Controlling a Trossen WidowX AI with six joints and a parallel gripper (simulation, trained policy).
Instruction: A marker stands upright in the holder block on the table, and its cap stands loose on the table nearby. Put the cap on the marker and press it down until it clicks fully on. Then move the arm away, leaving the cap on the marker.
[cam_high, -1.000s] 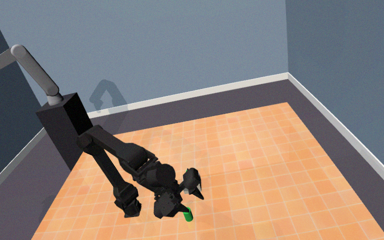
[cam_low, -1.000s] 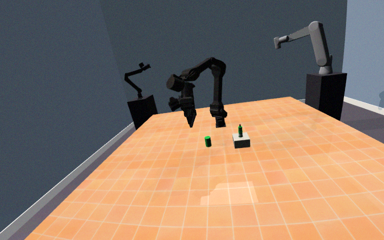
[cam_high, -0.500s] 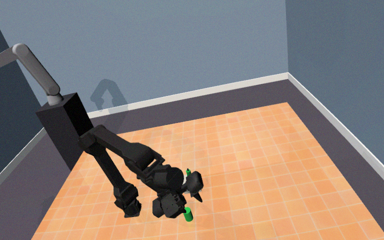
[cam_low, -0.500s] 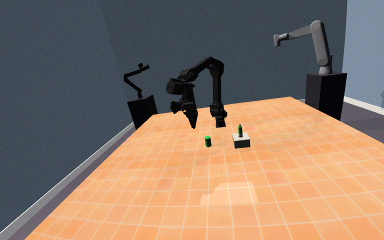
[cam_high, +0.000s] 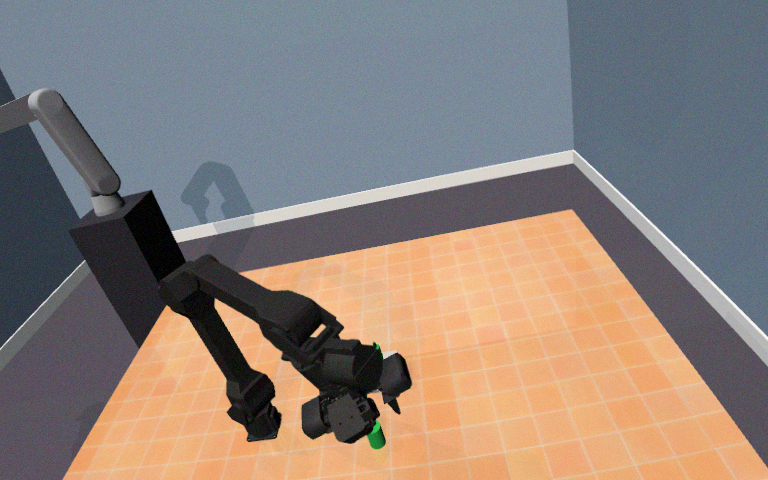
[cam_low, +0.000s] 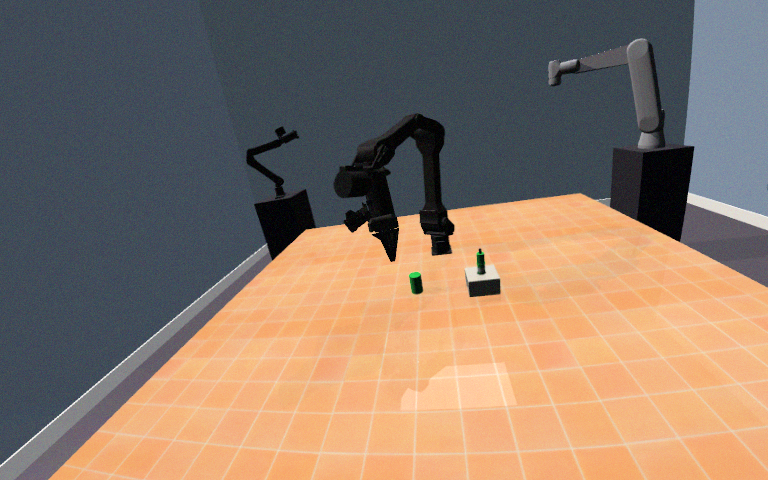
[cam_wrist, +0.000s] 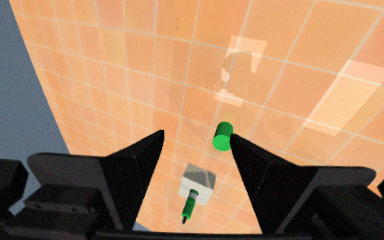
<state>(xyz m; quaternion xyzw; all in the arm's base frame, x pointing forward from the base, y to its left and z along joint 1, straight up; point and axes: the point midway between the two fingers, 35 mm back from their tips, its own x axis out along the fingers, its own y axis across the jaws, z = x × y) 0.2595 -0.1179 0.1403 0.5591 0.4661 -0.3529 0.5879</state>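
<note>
Right now my gripper tip is 8 cm above the green cap, 4 cm to the right of it and 3 cm past it. From my gripper tip the other things lie so: holder block: 20 cm to the left, 9 cm below, 2 cm behind.
</note>
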